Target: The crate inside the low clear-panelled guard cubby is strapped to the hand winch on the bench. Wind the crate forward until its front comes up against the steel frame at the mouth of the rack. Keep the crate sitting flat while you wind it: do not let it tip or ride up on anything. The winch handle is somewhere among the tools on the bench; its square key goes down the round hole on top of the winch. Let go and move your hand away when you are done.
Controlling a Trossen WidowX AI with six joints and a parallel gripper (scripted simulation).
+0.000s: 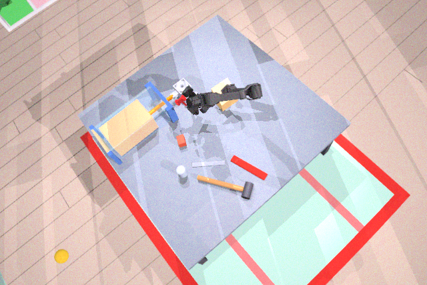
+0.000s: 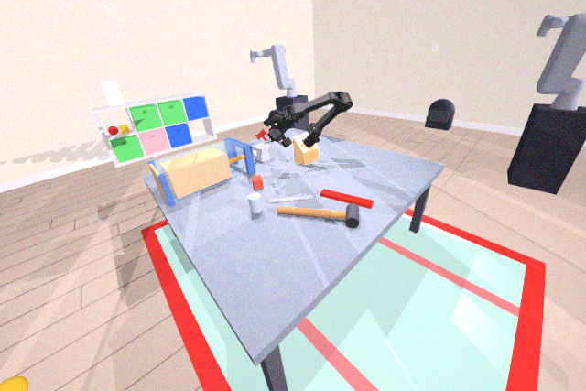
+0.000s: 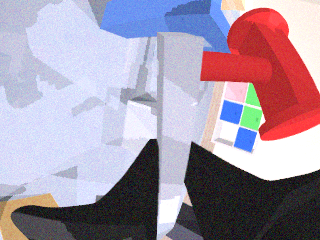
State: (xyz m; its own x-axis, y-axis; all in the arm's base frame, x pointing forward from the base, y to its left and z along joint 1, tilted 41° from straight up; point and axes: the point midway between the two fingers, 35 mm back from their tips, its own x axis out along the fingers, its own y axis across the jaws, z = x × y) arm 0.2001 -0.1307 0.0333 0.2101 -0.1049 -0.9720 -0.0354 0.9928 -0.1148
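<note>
Right now the red knob is 50 mm ahead of my gripper tip and 40 mm above it. The rest, counted from my gripper tip: white bar: 310 mm to the left, 190 mm ahead, 170 mm below; white crank handle: 20 mm above, 10 mm to the left, 10 mm ahead; white winch: 170 mm to the right, 140 mm below, 80 mm behind.
</note>
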